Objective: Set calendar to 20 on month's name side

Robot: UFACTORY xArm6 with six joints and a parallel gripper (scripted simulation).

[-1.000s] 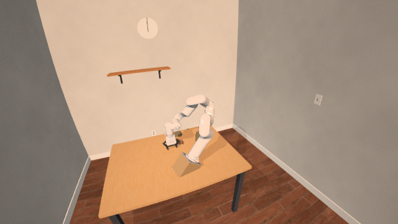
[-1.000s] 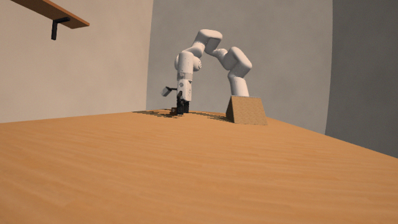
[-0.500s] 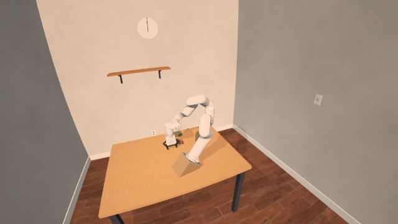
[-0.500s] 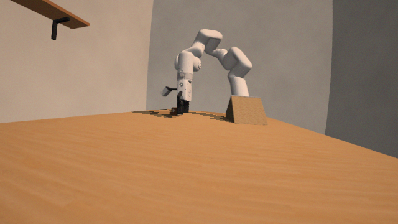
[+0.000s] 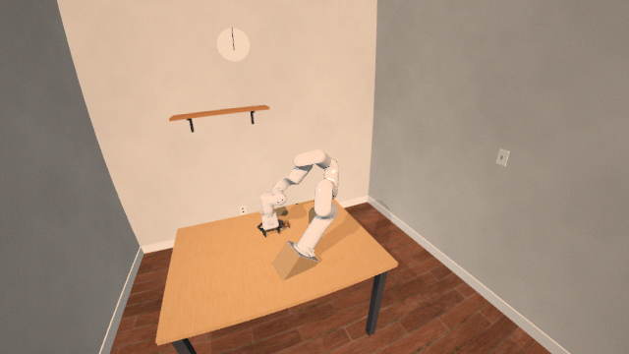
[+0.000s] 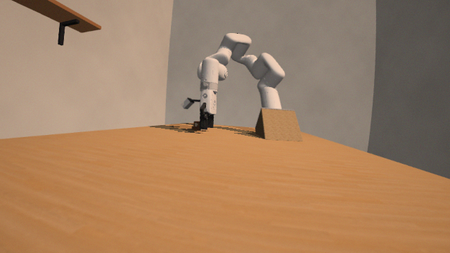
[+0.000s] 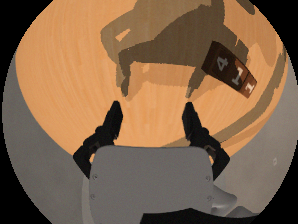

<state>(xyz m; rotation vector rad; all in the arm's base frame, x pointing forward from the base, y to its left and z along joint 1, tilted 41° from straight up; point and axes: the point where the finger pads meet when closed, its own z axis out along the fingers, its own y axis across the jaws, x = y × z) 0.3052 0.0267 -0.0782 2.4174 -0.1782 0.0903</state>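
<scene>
Right now my hand is 5 cm short of the brown tray, 11 cm to the left of it and 2 cm above it.
</scene>
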